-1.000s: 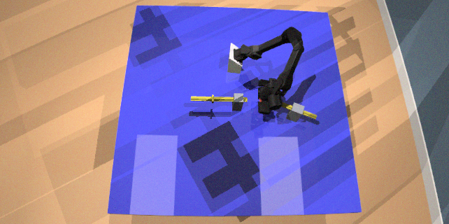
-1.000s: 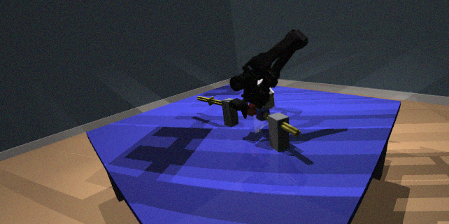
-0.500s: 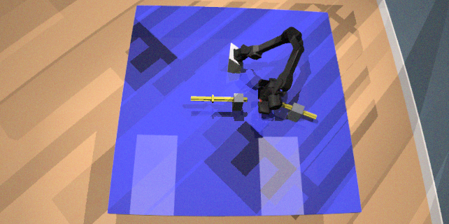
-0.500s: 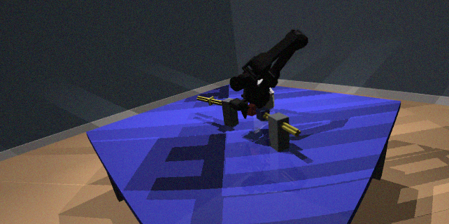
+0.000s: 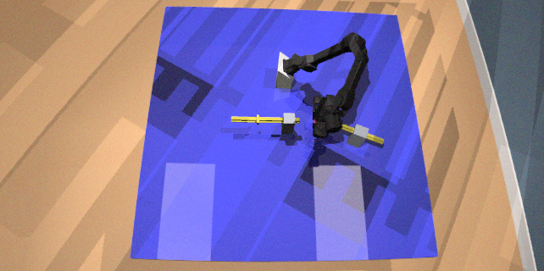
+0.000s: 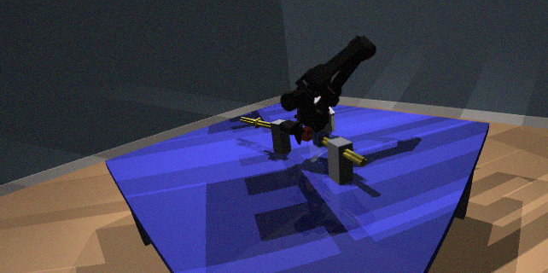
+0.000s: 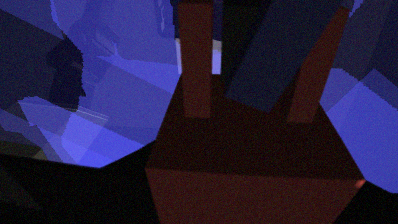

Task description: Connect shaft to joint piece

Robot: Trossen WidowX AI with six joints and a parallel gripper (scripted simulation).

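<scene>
My gripper tip is now 40 mm below the red square joint piece and 30 mm to the right of it.
</scene>
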